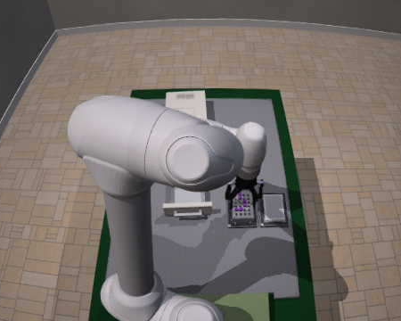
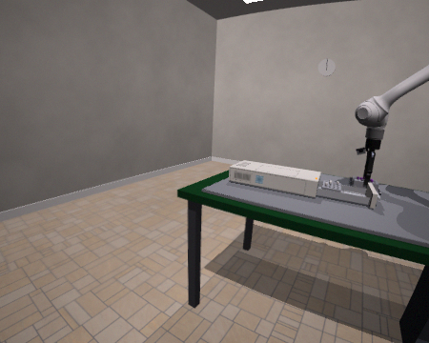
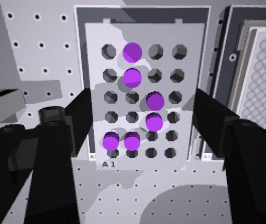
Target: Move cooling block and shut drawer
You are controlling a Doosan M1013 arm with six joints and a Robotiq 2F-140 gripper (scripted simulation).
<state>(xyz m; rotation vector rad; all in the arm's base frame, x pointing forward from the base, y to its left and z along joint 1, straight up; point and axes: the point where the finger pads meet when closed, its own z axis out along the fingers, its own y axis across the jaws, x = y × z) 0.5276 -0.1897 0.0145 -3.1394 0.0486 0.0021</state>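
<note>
Now: hand 3 cm above the cooling block. From my hand the other things lie so: drawer: 11 cm ahead, 22 cm to the left, 2 cm below; deck slot D1: 6 cm below; pale well plate: 1 cm behind, 14 cm to the right, 4 cm below.
</note>
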